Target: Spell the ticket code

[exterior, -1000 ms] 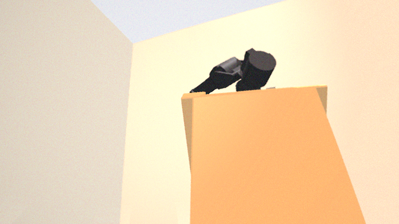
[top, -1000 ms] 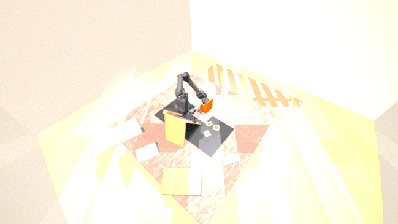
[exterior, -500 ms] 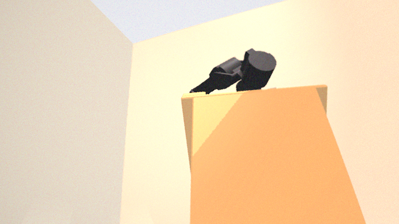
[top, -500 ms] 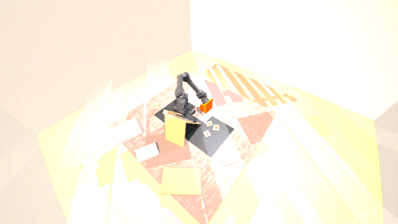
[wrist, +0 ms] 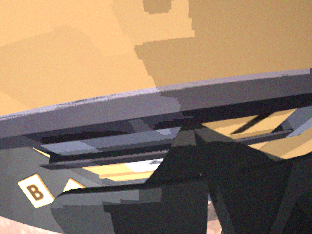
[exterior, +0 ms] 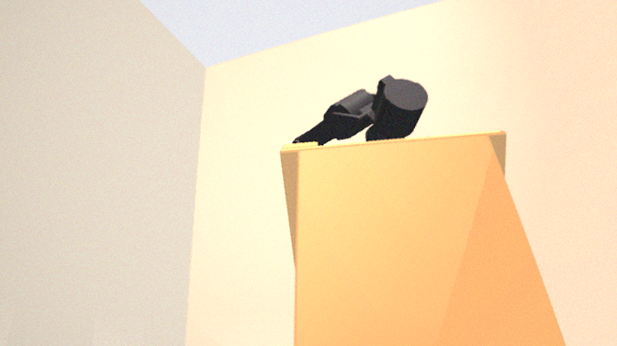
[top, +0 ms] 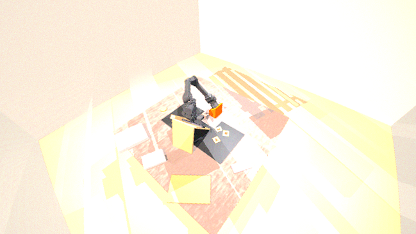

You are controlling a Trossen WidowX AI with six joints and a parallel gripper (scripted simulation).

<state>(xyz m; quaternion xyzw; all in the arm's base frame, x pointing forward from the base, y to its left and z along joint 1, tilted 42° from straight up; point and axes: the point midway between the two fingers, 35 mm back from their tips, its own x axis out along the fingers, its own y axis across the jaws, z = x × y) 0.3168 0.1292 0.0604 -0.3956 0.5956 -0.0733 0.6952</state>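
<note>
My gripper tip is 230 mm to the left of the letter tile, 160 mm above it and 120 mm past it. The rest, counted from my gripper tip: white ticket 80 mm below, 60 mm behind; flat yellow slab 370 mm to the left, 340 mm ahead, 150 mm below; black mat 160 mm below, 130 mm behind, 30 mm to the right.
</note>
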